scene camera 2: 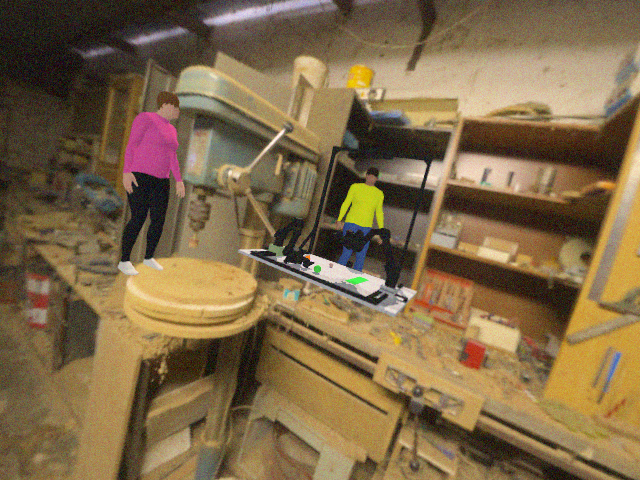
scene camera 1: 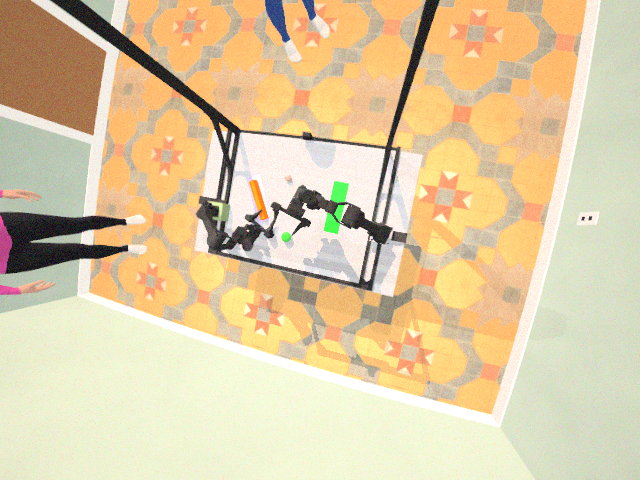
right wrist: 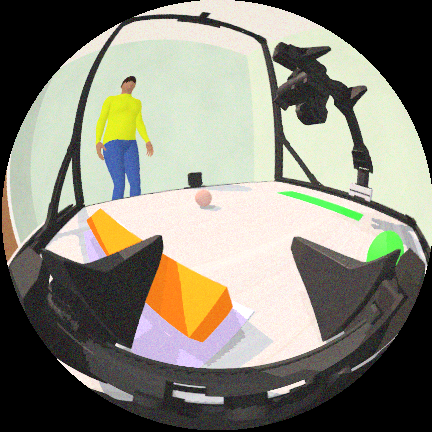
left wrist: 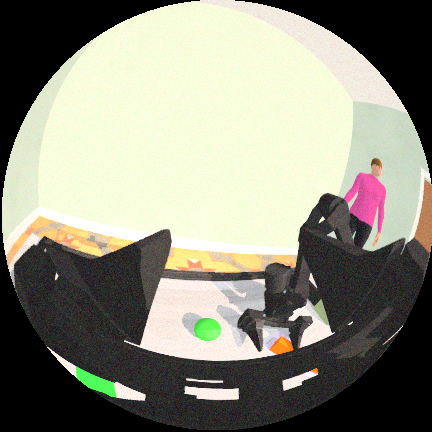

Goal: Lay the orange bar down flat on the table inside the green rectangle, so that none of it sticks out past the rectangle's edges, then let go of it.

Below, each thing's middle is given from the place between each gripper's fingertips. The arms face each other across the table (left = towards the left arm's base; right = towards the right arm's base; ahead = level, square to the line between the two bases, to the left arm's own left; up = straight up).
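Positions relative to my left hand: the green ball (right wrist: 386, 241) is 60 mm to the right, 40 mm ahead and 250 mm below; the orange bar (right wrist: 195, 305) is 260 mm to the right, 140 mm behind and 260 mm below; the pale lilac patch (right wrist: 155, 338) is 260 mm to the right, 160 mm behind and 270 mm below.
Positions relative to my right hand: the green ball is 120 mm to the left, 110 mm ahead and 10 mm below; the orange bar is 80 mm to the right, 70 mm behind and 20 mm below; the pale lilac patch is 90 mm to the right, 80 mm behind and 40 mm below.
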